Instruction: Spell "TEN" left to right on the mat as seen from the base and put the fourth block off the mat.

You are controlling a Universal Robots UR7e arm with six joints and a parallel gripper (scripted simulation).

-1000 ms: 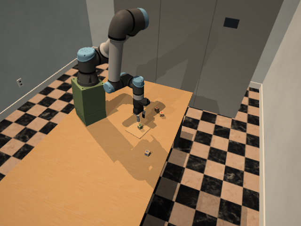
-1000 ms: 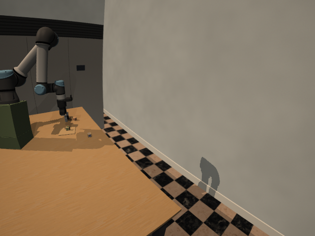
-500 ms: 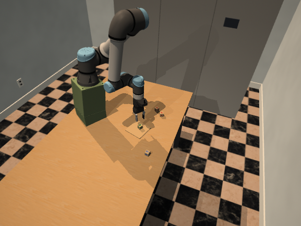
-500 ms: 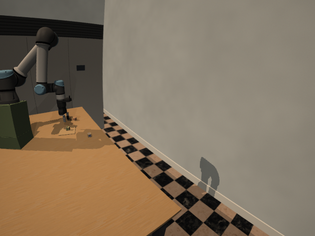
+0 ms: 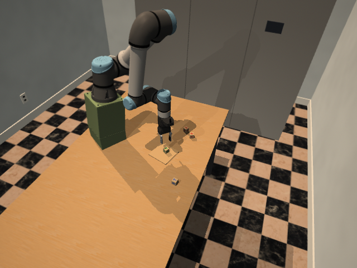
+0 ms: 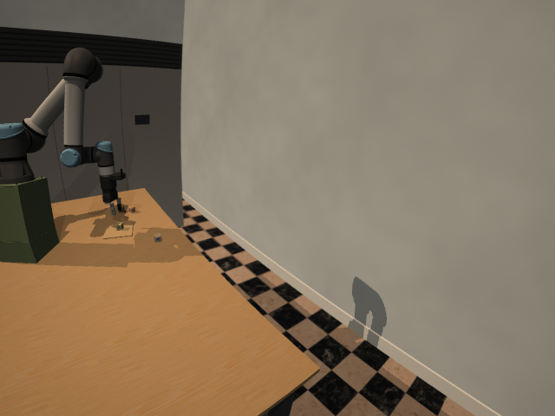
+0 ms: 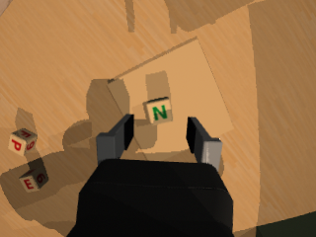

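The mat lies 110 mm below my hand, 10 mm to the right of it and 10 mm behind it.
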